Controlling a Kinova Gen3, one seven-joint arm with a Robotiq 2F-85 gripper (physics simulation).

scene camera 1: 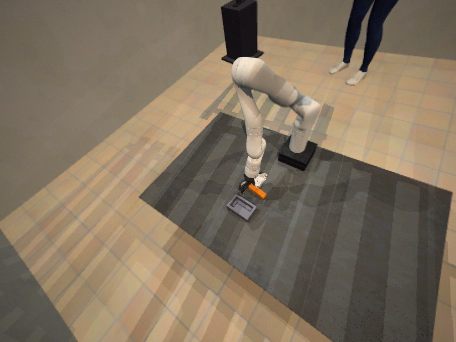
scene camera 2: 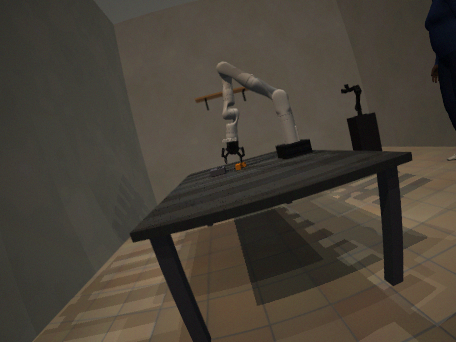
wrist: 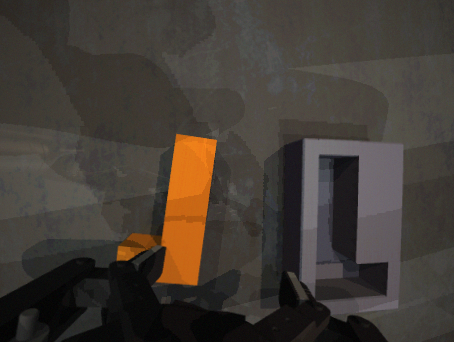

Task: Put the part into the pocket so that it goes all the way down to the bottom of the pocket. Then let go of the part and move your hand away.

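Places are measured from the arm's base along level axes (x ahead, y left, z up), in centimetres.
Pixels of known places: gripper, fingertip midpoint: (scene camera 1: 248,188) (scene camera 2: 233,163) (wrist: 221,271); arm's base, origin of the base link: (scene camera 1: 297,146) (scene camera 2: 292,142).
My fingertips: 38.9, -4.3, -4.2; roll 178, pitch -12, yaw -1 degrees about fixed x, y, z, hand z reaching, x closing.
For each thing: its top centre in the pictures, then the offset to it from my fingertips, as dx, dy, dz. Level surfaces: height alone.
- part, middle of its top: (wrist: 165,208) (scene camera 1: 258,188) (scene camera 2: 240,163) -4.6, +3.9, -0.8
- grey block, middle of its top: (wrist: 354,228) (scene camera 1: 241,206) (scene camera 2: 217,168) +10.2, +4.2, -0.1
- dark table, its level: dz -3.8
The part (scene camera 1: 257,191) (scene camera 2: 240,166) (wrist: 190,210) is an orange L-shaped block lying on the table. In the wrist view its long bar runs up and down, slightly tilted, and its short foot points to the lower left. The grey block (scene camera 1: 237,212) (scene camera 2: 218,171) (wrist: 380,200) lies beside it, to the right in the wrist view. Its L-shaped pocket is empty, with the short leg pointing to the lower right. My gripper (scene camera 2: 234,160) (wrist: 221,271) is open and empty above the table. In the wrist view its left finger covers some of the part where bar and foot meet; its right finger overlaps the grey block's lower left edge.
The dark table (scene camera 1: 320,240) (scene camera 2: 250,187) carries the arm's black base (scene camera 1: 297,154) (scene camera 2: 294,148) behind the part. A black pedestal (scene camera 1: 240,30) (scene camera 2: 364,131) and a standing person (scene camera 1: 367,30) (scene camera 2: 445,60) are away from the table.
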